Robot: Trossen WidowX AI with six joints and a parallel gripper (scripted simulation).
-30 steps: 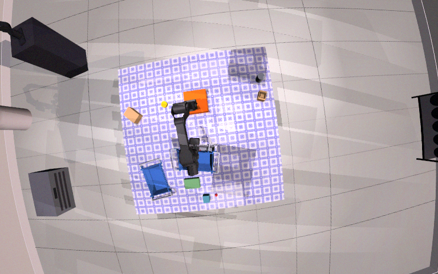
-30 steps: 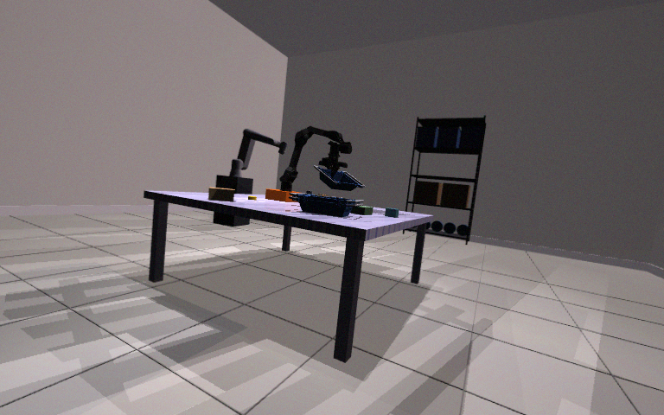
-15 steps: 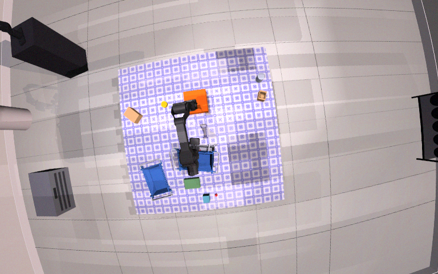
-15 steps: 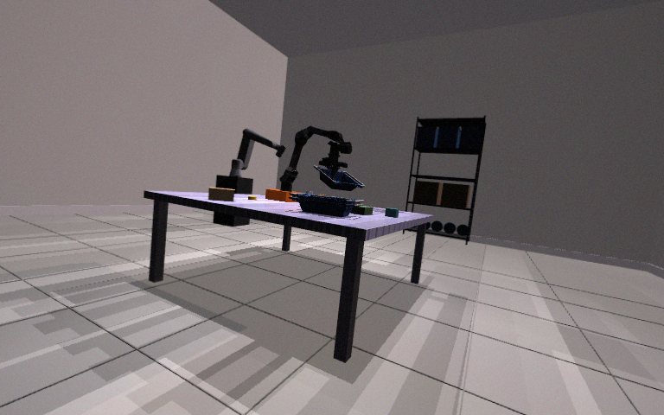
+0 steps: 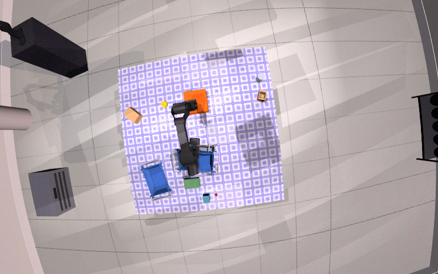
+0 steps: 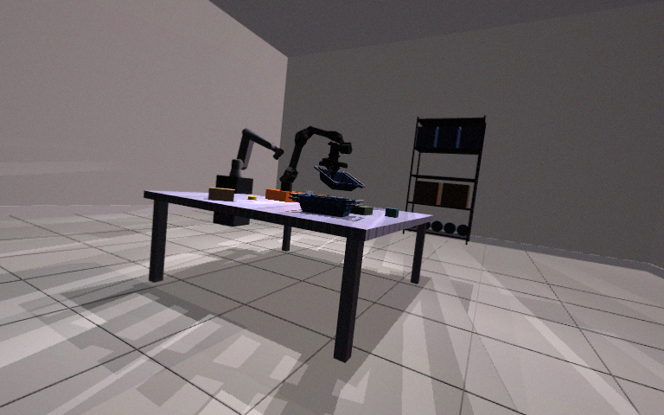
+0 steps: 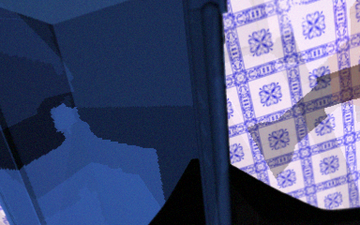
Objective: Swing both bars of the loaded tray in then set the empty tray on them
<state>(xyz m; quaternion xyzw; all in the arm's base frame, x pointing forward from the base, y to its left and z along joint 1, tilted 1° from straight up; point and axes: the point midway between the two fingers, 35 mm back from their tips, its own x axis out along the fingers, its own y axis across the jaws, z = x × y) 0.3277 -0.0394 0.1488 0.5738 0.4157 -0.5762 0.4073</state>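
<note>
Right now the blue tray is 7 cm ahead of my gripper tip and 2 cm to the right of it. Also, from my gripper tip: yellow disc (42 cm behind, 19 cm to the right, 17 cm below); teal block (40 cm ahead, 6 cm to the right, 16 cm below); green block (25 cm ahead, 14 cm to the right, 16 cm below).
</note>
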